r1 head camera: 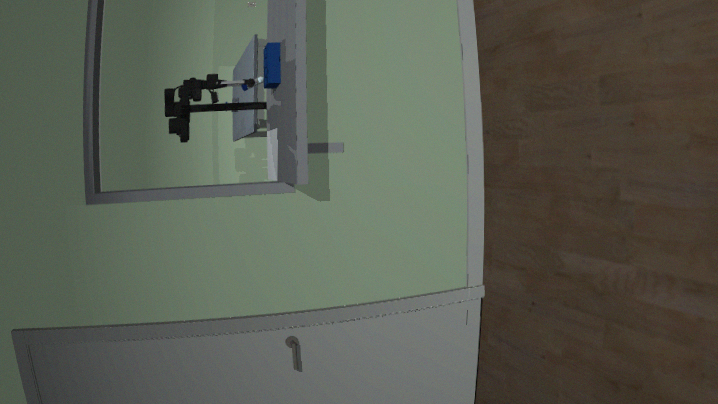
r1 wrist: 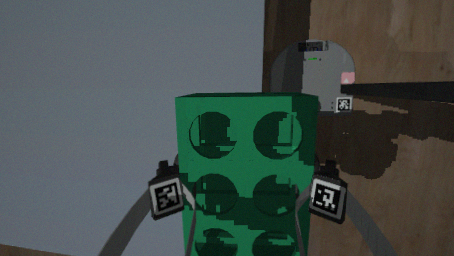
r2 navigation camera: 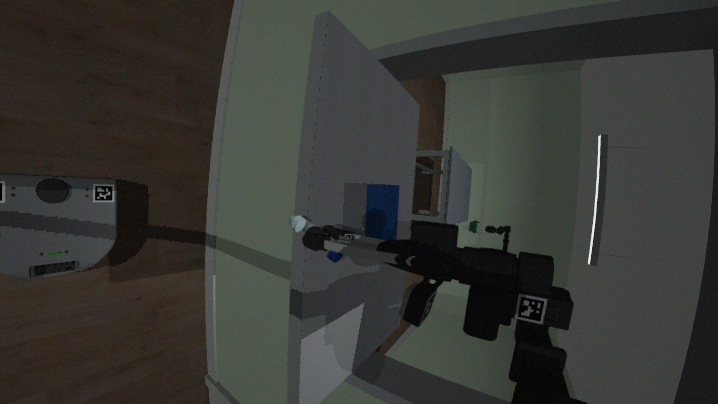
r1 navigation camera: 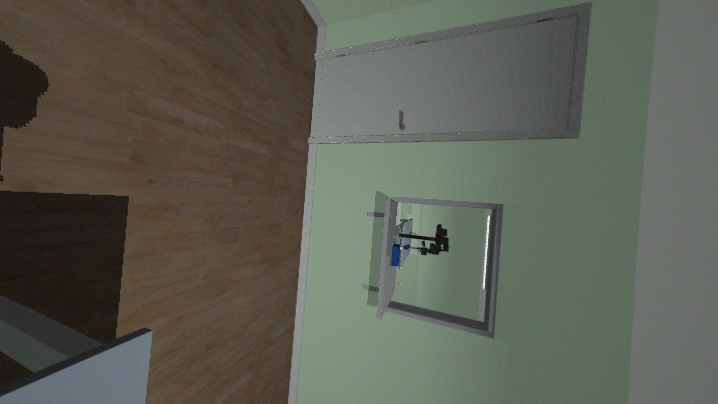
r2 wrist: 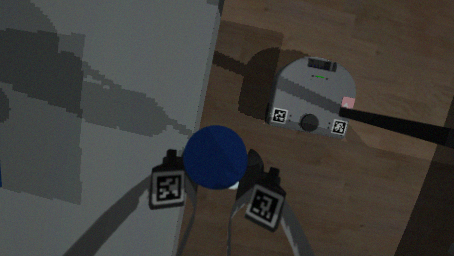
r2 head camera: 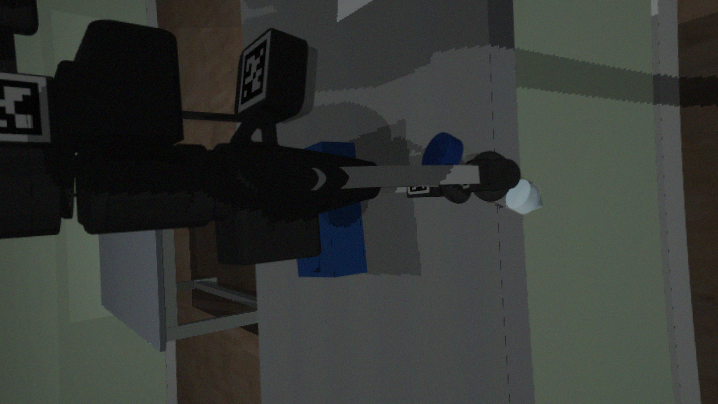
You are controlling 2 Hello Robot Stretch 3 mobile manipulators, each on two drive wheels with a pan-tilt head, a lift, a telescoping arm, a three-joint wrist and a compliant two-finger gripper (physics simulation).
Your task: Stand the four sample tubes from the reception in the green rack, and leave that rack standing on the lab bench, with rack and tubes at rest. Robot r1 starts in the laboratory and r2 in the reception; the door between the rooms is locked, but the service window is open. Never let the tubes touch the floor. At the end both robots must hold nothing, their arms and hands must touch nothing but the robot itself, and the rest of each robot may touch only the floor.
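Observation:
r1's gripper (r1 wrist: 247, 199) is shut on the green rack (r1 wrist: 245, 165) (r2 navigation camera: 473, 226), whose visible holes are empty. The rack is held up above the edge of the lab bench (r1 wrist: 125, 100) (r1 navigation camera: 100, 371) (r2 navigation camera: 459, 185). r2's gripper (r2 head camera: 471, 183) (r2 navigation camera: 322, 235) (r2 wrist: 220, 185) is shut on a sample tube; the blue cap (r2 head camera: 442, 149) (r2 navigation camera: 334, 256) (r2 wrist: 215, 157) and clear tip (r2 head camera: 523, 196) (r2 navigation camera: 298, 223) stick out on opposite sides, so the tube is tilted. It is above the ledge's reception edge. The blue rack (r1 head camera: 272, 65) (r1 navigation camera: 395, 255) (r2 head camera: 341, 251) (r2 navigation camera: 382, 200) stands on the ledge; I cannot make out tubes in it.
The service window ledge (r1 head camera: 301, 125) (r2 head camera: 401, 326) (r2 navigation camera: 351, 135) runs between the rooms, with the window frame around it. The closed door (r1 head camera: 200, 366) (r1 navigation camera: 441, 85) is beside it. r1's base (r1 wrist: 325, 75) is close to the bench. A table (r1 head camera: 243, 75) stands behind r2 in the reception.

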